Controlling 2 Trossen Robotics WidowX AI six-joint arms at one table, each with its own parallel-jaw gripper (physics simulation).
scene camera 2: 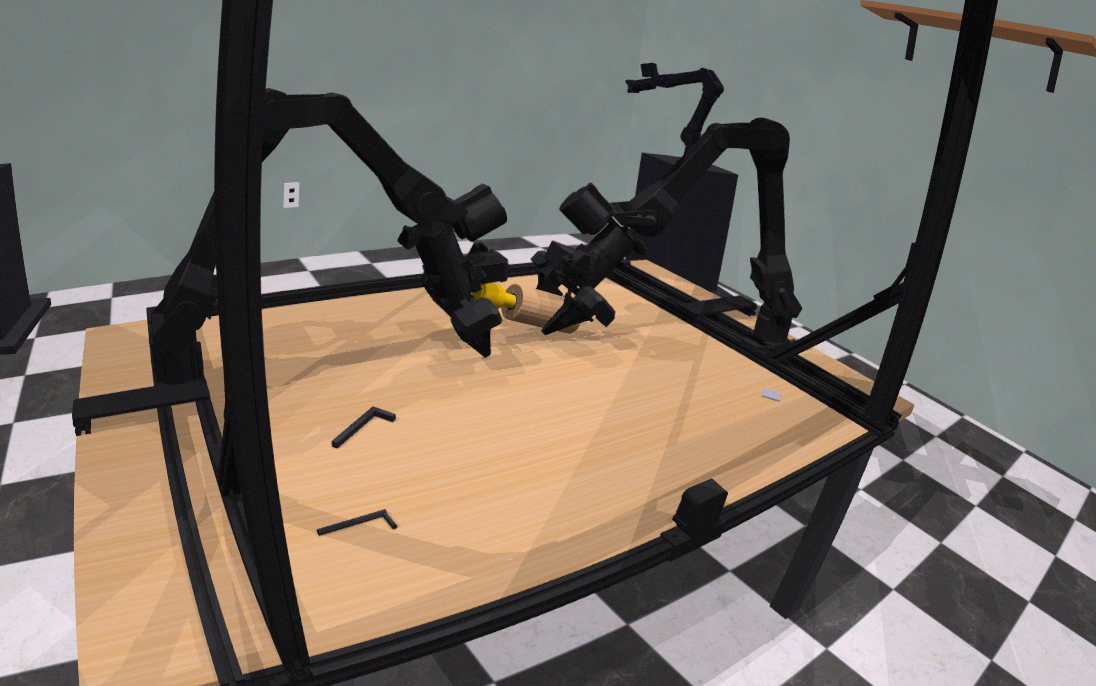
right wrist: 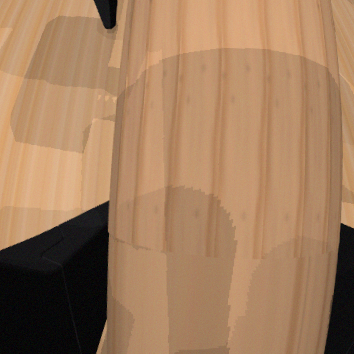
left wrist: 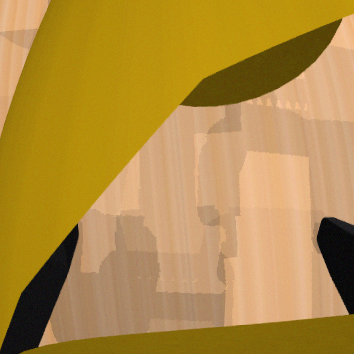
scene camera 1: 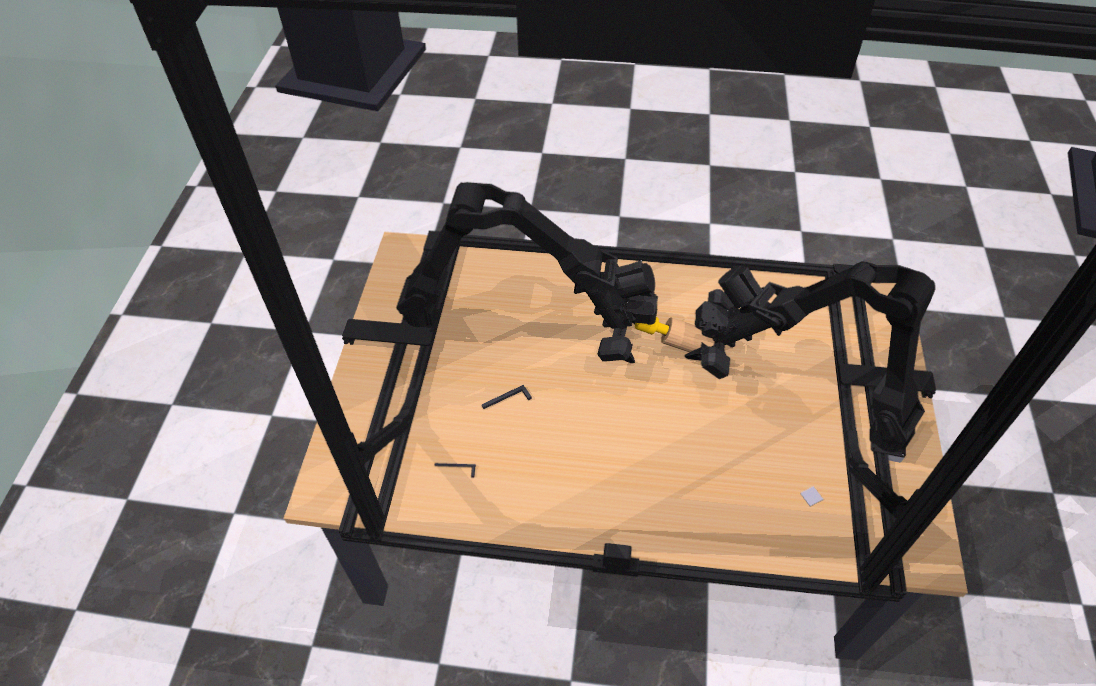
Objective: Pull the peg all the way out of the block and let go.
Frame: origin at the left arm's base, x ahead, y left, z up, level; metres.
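Where they show: left gripper, fingertip midpoint: (scene camera 2: 476, 340) (scene camera 1: 637, 344); right gripper, fingertip midpoint: (scene camera 2: 534, 324) (right wrist: 207, 211) (scene camera 1: 687, 345); left arm's base, link origin: (scene camera 2: 178, 378) (scene camera 1: 420, 318); right arm's base, link origin: (scene camera 2: 770, 338) (scene camera 1: 887, 440).
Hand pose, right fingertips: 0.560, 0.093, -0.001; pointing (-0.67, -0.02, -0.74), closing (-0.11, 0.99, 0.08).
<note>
Things, the pixels of their top centre, and the offset from my right fingertips, as dx, dy, dz. "*": a spot on its surface instead.
- block, top centre: (right wrist: 330, 143) (scene camera 2: 546, 282) (scene camera 1: 696, 325) +0.011, -0.001, +0.072
- small grey square, surface spot: (scene camera 2: 770, 394) (scene camera 1: 809, 496) * +0.287, -0.267, -0.016
- black box, surface spot: (scene camera 2: 701, 508) (scene camera 1: 607, 558) * -0.037, -0.509, +0.026
The block (scene camera 1: 681, 333) (scene camera 2: 535, 307) (right wrist: 225, 150) is a tan wooden cylinder held slightly tilted near the back middle of the table. My right gripper (right wrist: 207, 211) is shut on it, one finger on each side. The yellow peg (scene camera 1: 649, 326) (scene camera 2: 491, 293) has a wide handle, and its narrower neck meets the block's left end face in both scene views; how deep it sits is hidden. In the left wrist view the peg (left wrist: 100, 75) looms very close and crosses the picture. My left gripper (left wrist: 200, 224) is wide open at the handle, with nothing held.
Two black L-shaped keys (scene camera 1: 505, 396) (scene camera 1: 457, 465) (scene camera 2: 354, 427) (scene camera 2: 351, 522) lie on the left half of the table. A small grey square (scene camera 1: 812, 496) (scene camera 2: 770, 394) lies at the right. A black box (scene camera 1: 617, 555) (scene camera 2: 701, 508) sits on the front frame rail.
</note>
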